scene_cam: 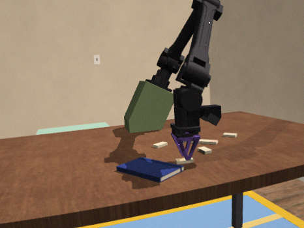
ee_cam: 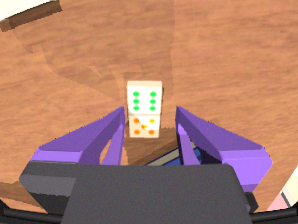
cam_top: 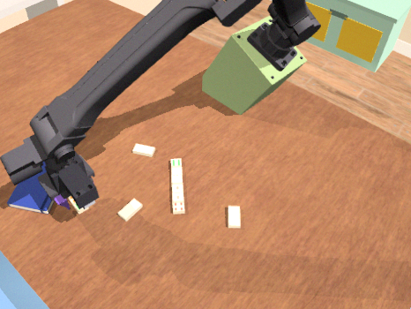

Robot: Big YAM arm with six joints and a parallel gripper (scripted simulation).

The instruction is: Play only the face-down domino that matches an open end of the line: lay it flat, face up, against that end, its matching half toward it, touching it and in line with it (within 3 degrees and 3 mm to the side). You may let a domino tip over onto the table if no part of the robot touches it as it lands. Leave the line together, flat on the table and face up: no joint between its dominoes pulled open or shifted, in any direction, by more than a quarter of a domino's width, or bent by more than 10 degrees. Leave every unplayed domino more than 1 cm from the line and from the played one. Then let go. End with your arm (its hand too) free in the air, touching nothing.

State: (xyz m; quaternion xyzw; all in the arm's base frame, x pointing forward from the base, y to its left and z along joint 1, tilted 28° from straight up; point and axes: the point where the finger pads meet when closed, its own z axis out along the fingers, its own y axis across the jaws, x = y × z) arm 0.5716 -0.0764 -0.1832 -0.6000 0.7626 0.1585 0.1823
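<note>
Right now my hand is 120 mm to the left of the book, 10 mm short of it and 10 mm above it.
</note>
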